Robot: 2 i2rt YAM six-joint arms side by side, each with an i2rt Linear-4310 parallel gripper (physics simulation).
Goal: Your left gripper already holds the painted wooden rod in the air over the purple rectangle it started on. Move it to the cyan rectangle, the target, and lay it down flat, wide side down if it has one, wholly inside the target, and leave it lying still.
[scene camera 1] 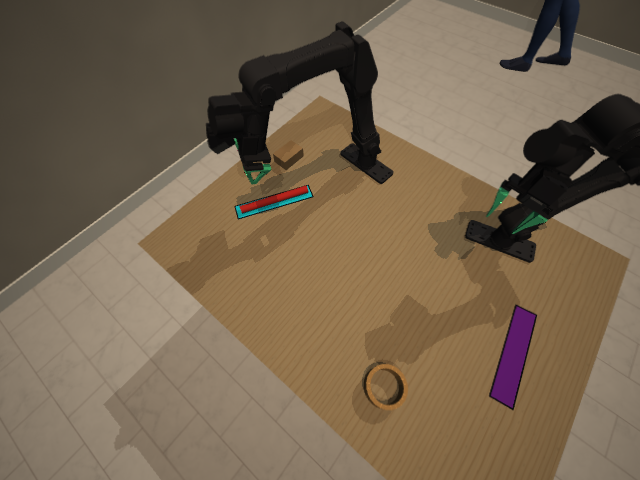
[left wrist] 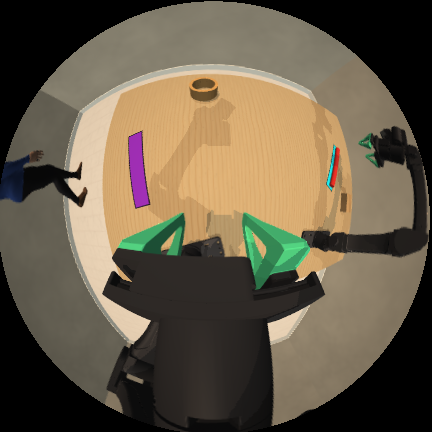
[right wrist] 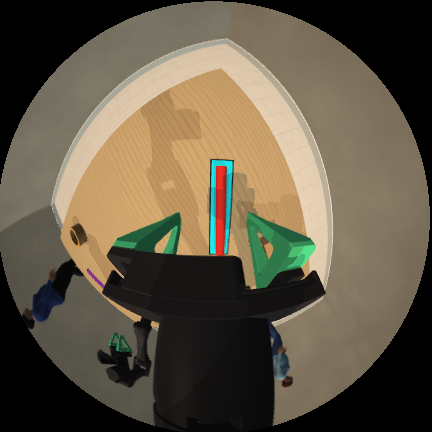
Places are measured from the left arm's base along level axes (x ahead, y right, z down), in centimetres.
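Pixels of known places: left gripper, fingertip midpoint: (scene camera 1: pixel 499 224) (left wrist: pixel 213 217) (right wrist: pixel 117 333); right gripper, fingertip midpoint: (scene camera 1: pixel 250 173) (left wrist: pixel 361 149) (right wrist: pixel 213 216); left arm's base, origin of the base link: (scene camera 1: pixel 499 241) (left wrist: pixel 191 253); right arm's base, origin of the base link: (scene camera 1: pixel 366 163) (left wrist: pixel 315 238).
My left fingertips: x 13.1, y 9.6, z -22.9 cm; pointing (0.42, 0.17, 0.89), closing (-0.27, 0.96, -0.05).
Ahead of a thing's pixels: the offset from my left fingertips to its middle. "*": to the spot under its first point.
The red wooden rod @[dx +3.9, dy +60.5, dz +21.6 cm] (scene camera 1: pixel 273 198) (left wrist: pixel 335 168) (right wrist: pixel 220 210) lies flat on the cyan rectangle (scene camera 1: pixel 297 197) (left wrist: pixel 331 167) (right wrist: pixel 213 175), lengthwise. In the right wrist view its near end is cut off by the gripper body; in scene camera 1 both ends show inside the outline. The purple rectangle @[* dx +19.7, dy -18.9, dz +22.8 cm] (scene camera 1: pixel 513 357) (left wrist: pixel 138 170) is bare. My left gripper (scene camera 1: pixel 500 224) (left wrist: pixel 213 217) is open and empty, high above its own arm's base, far from the rod. My right gripper (scene camera 1: pixel 255 178) (right wrist: pixel 213 216) is open and empty, raised above the rod and apart from it.
A wooden ring @[dx +40.5, dy +8.8, dz +20.4 cm] (scene camera 1: pixel 368 387) (left wrist: pixel 203 94) lies near the table's front edge. A small brown block @[dx -14.6, dy +65.3, dz +20.9 cm] (scene camera 1: pixel 287 156) (left wrist: pixel 343 202) lies beyond the cyan rectangle, near the right arm. Shadows of both arms cross the table. A person stands on the floor beyond the table.
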